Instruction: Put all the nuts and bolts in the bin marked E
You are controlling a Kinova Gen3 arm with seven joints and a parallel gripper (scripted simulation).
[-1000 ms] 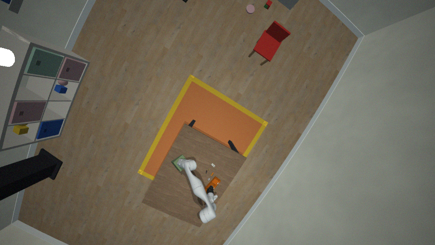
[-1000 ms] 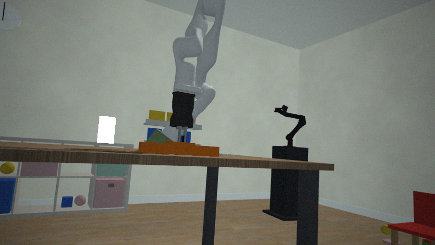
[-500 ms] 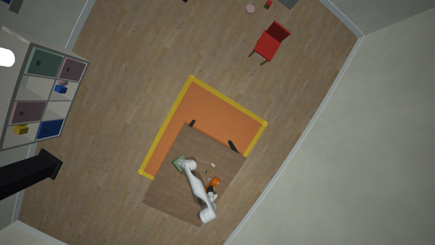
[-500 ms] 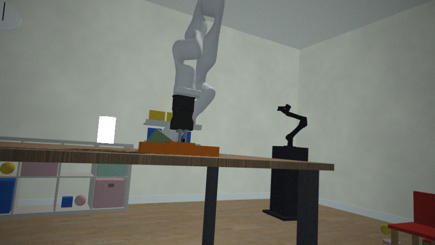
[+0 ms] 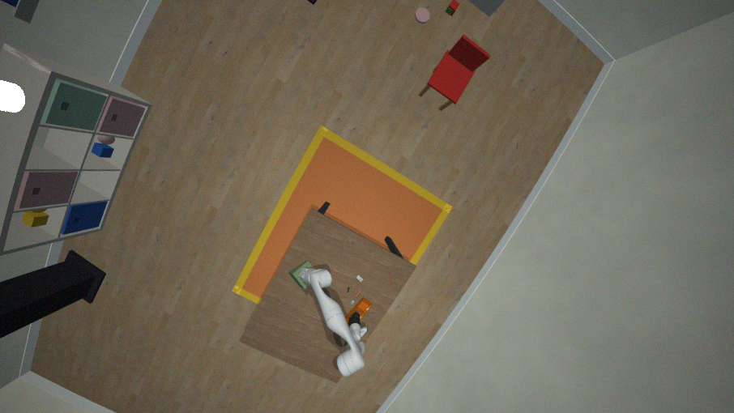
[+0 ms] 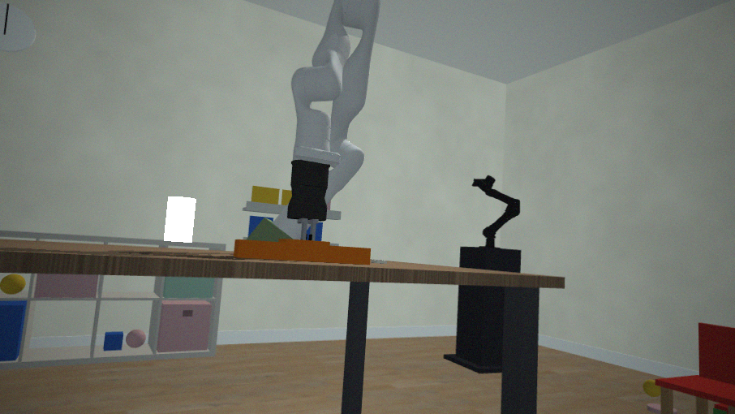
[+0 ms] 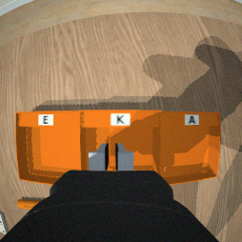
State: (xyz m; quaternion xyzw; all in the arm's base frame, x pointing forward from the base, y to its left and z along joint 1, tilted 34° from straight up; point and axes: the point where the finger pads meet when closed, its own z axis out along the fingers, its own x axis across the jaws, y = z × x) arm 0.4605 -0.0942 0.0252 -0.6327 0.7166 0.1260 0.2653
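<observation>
The orange bin is 10 mm to the right of my hand and 20 mm below it. Round my hand: orange marker 80 mm behind, 120 mm to the left, 30 mm below; then dark bolt 160 mm behind, 110 mm to the left, 30 mm below; then white sharpener-like piece 70 mm behind, 40 mm to the left, 30 mm below.
</observation>
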